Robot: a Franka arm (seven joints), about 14 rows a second.
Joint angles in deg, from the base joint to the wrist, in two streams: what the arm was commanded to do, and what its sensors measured. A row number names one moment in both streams.
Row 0, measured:
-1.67 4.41 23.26 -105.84 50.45 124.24 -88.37
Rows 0 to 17, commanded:
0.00 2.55 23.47 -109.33 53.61 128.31 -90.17
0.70 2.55 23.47 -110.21 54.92 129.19 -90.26
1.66 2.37 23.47 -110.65 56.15 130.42 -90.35
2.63 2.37 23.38 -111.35 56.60 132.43 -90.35
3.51 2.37 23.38 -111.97 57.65 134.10 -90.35
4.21 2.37 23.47 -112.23 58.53 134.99 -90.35
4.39 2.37 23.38 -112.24 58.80 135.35 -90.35
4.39 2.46 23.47 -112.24 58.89 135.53 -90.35
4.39 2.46 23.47 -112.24 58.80 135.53 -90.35
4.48 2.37 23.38 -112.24 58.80 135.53 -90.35
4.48 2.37 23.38 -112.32 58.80 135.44 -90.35
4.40 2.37 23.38 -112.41 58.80 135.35 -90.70
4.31 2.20 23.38 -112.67 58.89 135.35 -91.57
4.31 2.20 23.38 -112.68 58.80 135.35 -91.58
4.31 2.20 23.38 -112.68 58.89 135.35 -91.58
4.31 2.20 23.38 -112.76 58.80 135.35 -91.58
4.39 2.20 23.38 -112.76 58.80 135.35 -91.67
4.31 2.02 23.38 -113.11 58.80 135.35 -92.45
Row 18, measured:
4.83 4.09 23.26 -110.88 56.93 134.99 -89.78
